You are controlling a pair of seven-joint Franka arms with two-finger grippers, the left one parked.
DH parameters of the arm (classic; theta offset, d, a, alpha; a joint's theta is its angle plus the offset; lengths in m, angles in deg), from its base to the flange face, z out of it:
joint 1: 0 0.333 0 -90
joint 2: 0 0 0 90
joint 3: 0 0.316 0.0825 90
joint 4: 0 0 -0.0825 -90
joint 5: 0 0.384 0 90
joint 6: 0 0 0.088 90
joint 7: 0 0.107 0 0
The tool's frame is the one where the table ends.
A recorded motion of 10 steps. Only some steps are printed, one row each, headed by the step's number.
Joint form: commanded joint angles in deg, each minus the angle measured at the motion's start. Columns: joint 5, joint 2, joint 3, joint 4, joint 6, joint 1, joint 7.
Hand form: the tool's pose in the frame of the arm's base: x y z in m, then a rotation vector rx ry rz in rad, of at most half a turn. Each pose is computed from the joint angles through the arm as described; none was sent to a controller.
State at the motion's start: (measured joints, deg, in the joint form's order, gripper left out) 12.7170 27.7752 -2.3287 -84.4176 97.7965 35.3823 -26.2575
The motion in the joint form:
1: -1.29 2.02 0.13 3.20 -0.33 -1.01 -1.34
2: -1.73 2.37 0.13 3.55 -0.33 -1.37 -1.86
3: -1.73 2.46 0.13 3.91 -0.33 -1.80 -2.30
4: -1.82 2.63 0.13 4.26 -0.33 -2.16 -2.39
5: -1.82 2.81 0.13 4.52 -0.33 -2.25 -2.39
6: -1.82 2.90 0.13 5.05 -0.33 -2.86 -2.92
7: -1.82 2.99 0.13 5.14 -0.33 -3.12 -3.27
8: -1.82 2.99 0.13 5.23 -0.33 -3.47 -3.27
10: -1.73 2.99 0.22 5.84 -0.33 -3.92 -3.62
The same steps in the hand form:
1: 0.5613 0.3804 0.3825 -2.5961 -1.4124 0.3601
2: 0.5652 0.3771 0.3810 -2.5980 -1.4216 0.3586
3: 0.5690 0.3735 0.3828 -2.5967 -1.4220 0.3496
4: 0.5725 0.3705 0.3835 -2.6006 -1.4175 0.3441
5: 0.5739 0.3702 0.3834 -2.6017 -1.4157 0.3418
6: 0.5792 0.3650 0.3865 -2.6012 -1.4146 0.3278
7: 0.5812 0.3625 0.3861 -2.5993 -1.4162 0.3264
8: 0.5836 0.3591 0.3868 -2.6031 -1.4083 0.3233
10: 0.5874 0.3564 0.3917 -2.6010 -1.4079 0.3057

